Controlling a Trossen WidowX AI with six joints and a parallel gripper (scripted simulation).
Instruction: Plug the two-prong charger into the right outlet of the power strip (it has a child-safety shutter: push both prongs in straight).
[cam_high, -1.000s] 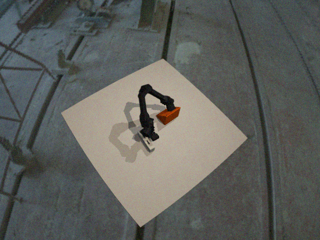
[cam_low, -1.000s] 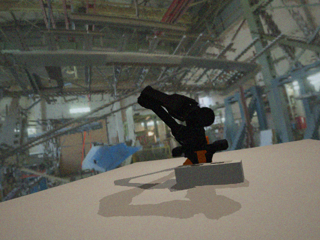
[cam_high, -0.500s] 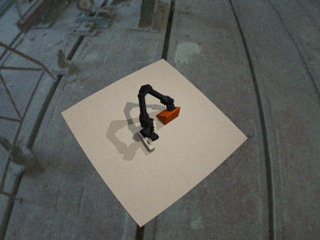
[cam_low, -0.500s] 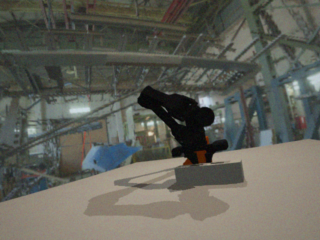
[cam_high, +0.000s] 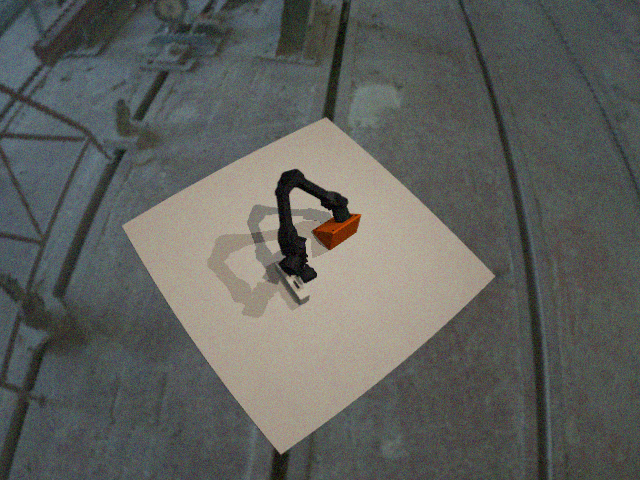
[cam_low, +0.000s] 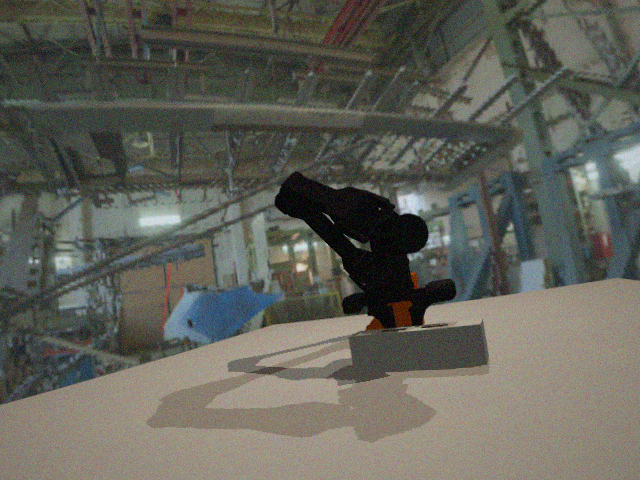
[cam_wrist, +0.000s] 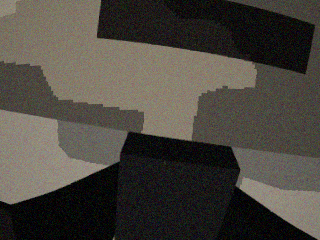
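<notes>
My gripper tip is 2 cm short of the dark charger and 1 cm below it.
</notes>
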